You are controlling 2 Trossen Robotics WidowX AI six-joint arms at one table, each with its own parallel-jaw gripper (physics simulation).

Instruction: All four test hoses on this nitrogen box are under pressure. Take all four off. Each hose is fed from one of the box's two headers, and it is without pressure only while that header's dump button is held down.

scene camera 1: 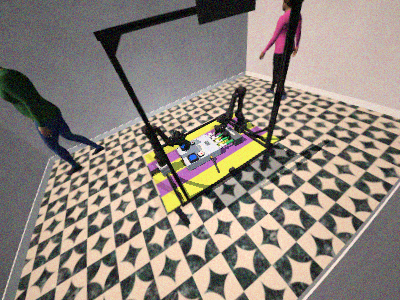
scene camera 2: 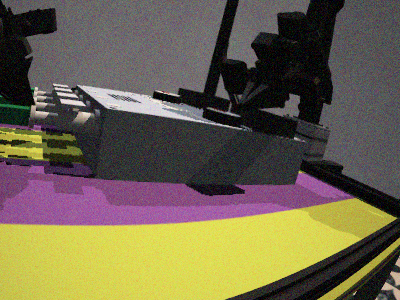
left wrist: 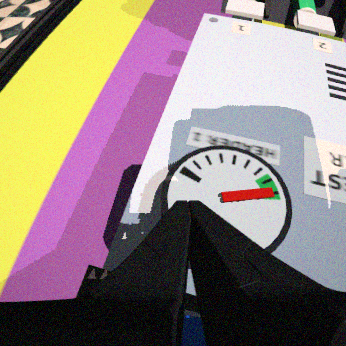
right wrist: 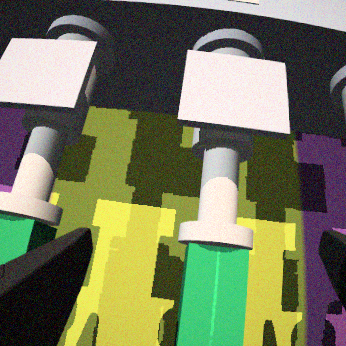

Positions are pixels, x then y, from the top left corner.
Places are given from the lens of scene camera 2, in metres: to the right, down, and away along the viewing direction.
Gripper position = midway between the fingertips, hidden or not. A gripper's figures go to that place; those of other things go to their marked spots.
left gripper (scene camera 2: 240,107): 0.06, -0.06, 0.43
right gripper (scene camera 2: 32,111): -0.23, -0.05, 0.34
